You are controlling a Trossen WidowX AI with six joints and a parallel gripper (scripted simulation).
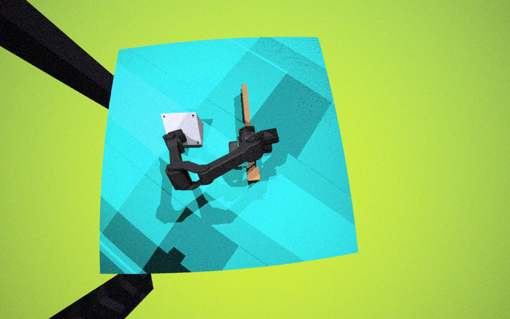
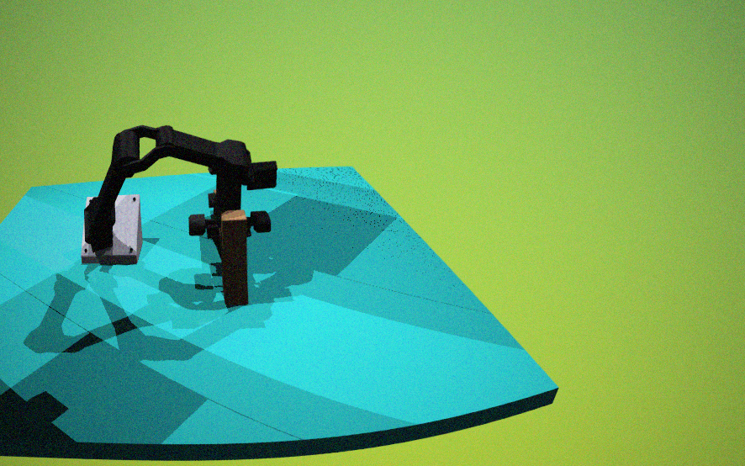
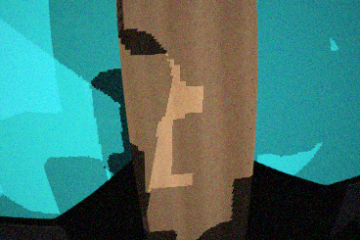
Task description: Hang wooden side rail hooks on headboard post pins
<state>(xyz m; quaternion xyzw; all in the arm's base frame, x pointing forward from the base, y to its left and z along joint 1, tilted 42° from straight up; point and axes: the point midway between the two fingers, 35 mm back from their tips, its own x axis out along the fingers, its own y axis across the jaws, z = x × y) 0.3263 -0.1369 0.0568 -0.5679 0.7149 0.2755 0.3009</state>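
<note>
Now: the headboard post 10 mm behind my gripper tip, 120 mm to the right of it and 50 mm above it.
</note>
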